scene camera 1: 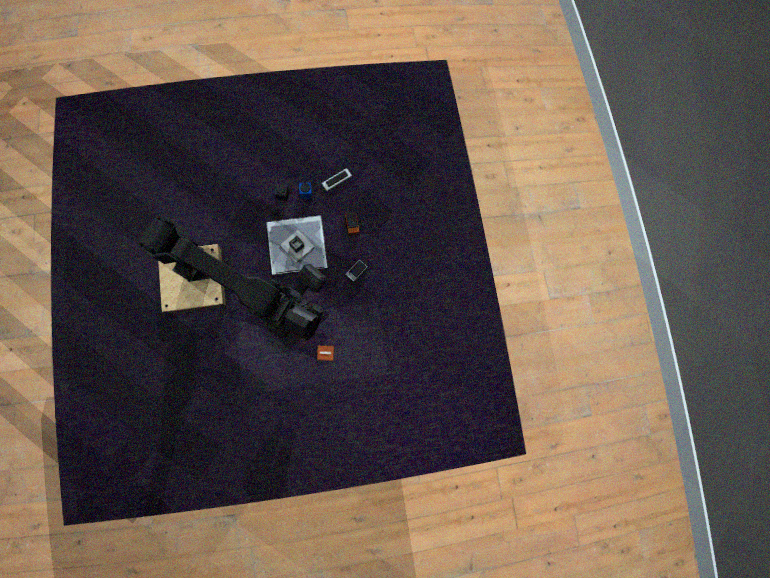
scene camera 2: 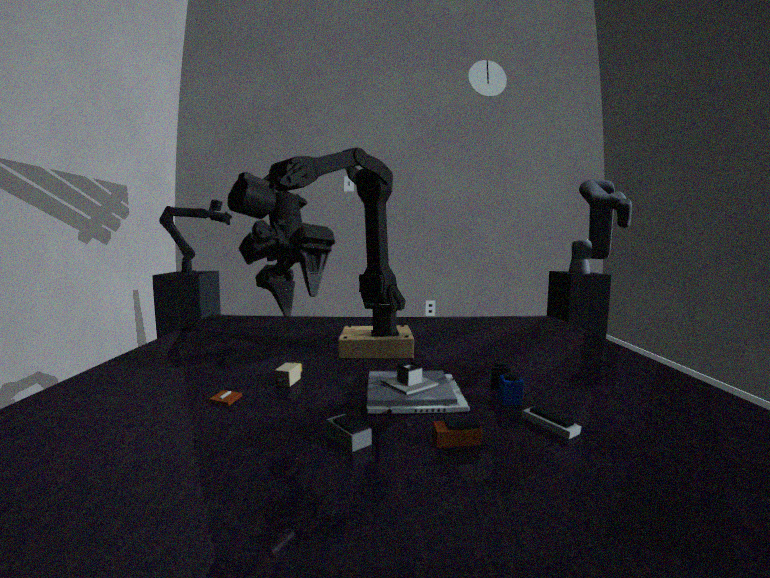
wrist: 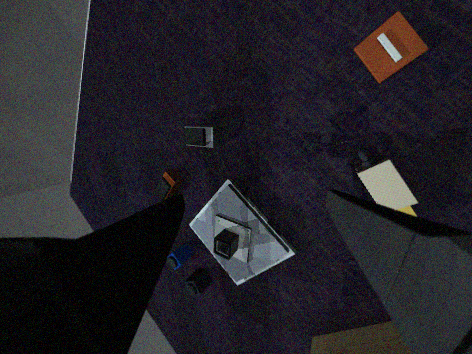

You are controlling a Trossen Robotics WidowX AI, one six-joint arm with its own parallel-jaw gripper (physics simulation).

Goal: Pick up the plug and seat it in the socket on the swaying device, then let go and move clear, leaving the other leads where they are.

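The plug, a cream block with a yellow end (scene camera 2: 287, 374) (wrist: 387, 185), lies on the dark mat; the arm hides it in scene camera 1. The device, a pale grey flat plate (scene camera 1: 315, 227) (scene camera 2: 385, 398) (wrist: 270, 252), carries a small tilted white plate with a dark-topped square socket block (scene camera 1: 296, 243) (scene camera 2: 409, 375) (wrist: 226, 242). My gripper (scene camera 2: 301, 304) (wrist: 254, 198) is open and empty, high above the mat. In the wrist view the device shows between the fingers at the lower middle, and the plug is partly covered by the right finger.
An orange square with a white bar (scene camera 1: 325, 352) (scene camera 2: 225, 396) (wrist: 370, 55) lies beyond the plug. Around the device lie a grey block (scene camera 1: 357, 270) (scene camera 2: 351, 432) (wrist: 199, 137), an orange-black block (scene camera 1: 352, 223) (scene camera 2: 457, 433), a white bar (scene camera 1: 336, 179) (scene camera 2: 551, 423), a blue piece (scene camera 1: 304, 188) (scene camera 2: 511, 390) and a black piece (scene camera 1: 281, 192) (wrist: 199, 281).
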